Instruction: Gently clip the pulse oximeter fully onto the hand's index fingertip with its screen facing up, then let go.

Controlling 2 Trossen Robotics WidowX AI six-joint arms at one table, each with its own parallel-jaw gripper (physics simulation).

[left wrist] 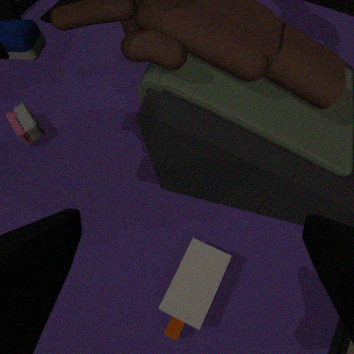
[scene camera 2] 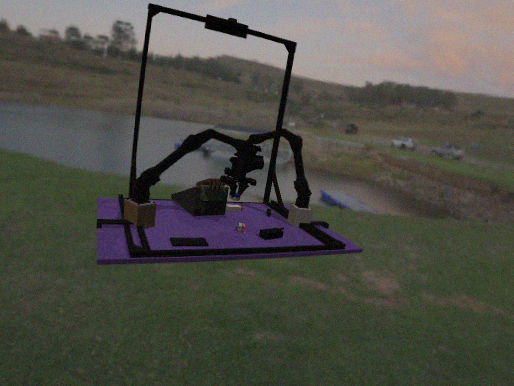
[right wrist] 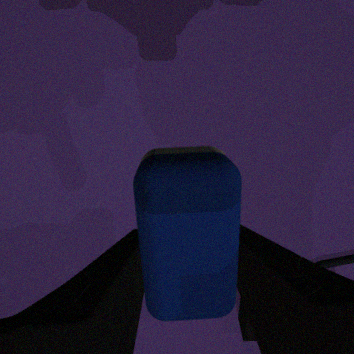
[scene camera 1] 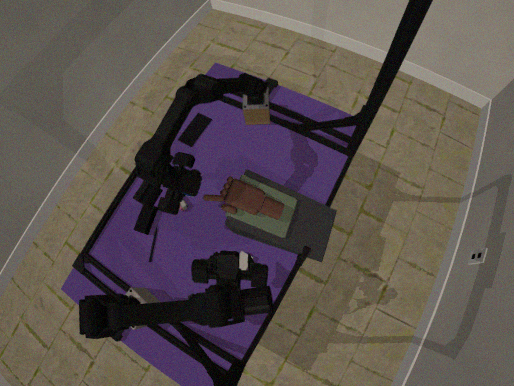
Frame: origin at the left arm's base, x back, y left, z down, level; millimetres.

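Where they show: left gripper, fingertip midpoint: (left wrist: 194, 223); right gripper, fingertip midpoint: (left wrist: 12, 44) (scene camera 2: 235, 197) (right wrist: 186, 236); left arm's base, origin of the base link: (scene camera 2: 301, 206); right arm's base, origin of the base link: (scene camera 2: 140, 201) (scene camera 1: 255, 97).
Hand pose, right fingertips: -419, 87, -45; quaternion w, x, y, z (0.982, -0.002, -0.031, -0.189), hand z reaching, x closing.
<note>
Things, the pixels of their centre, and the offset from my right fingertips, as dx, dy, dz. "pt": a spot on its surface instead.
- green pad, surface spot: (left wrist: 280, 120) pt -63, -268, +21
- blue oximeter, body centre: (right wrist: 187, 232) (left wrist: 13, 39) (scene camera 2: 234, 195) -2, -6, -7
- black box, body centre: (scene camera 1: 146, 218) (scene camera 2: 271, 233) +170, +124, +132
- pen, body centre: (scene camera 1: 153, 243) +223, +40, +145
- flat black slab, body centre: (scene camera 2: 189, 241) (scene camera 1: 194, 129) -237, +225, +146
The brown hand (scene camera 1: 247, 196) (scene camera 2: 212, 183) (left wrist: 210, 30) lies on a green pad (scene camera 1: 287, 220) (left wrist: 280, 120), its index finger (scene camera 1: 214, 198) (left wrist: 90, 12) pointing left in scene camera 1 and the left wrist view. My right gripper (right wrist: 186, 236) is shut on the blue oximeter (scene camera 2: 237, 195) (left wrist: 22, 39) (right wrist: 189, 185), whose whitish underside shows. The oximeter is off the finger, with a gap left of and below the fingertip in the left wrist view. Its screen cannot be made out. The hand does not show in the right wrist view. My left gripper (left wrist: 194, 223) is open and empty above a white block (scene camera 1: 244, 261) (scene camera 2: 233, 207) (left wrist: 196, 283).
A dark wedge (scene camera 1: 317, 227) (left wrist: 210, 165) bears the pad. A small pink and white block (scene camera 1: 183, 205) (scene camera 2: 241, 227) (left wrist: 25, 124) lies near the right gripper. A black box (scene camera 1: 144, 220) (scene camera 2: 271, 233), pen (scene camera 1: 153, 245) and flat black slab (scene camera 1: 195, 130) (scene camera 2: 189, 242) lie on the purple table.
</note>
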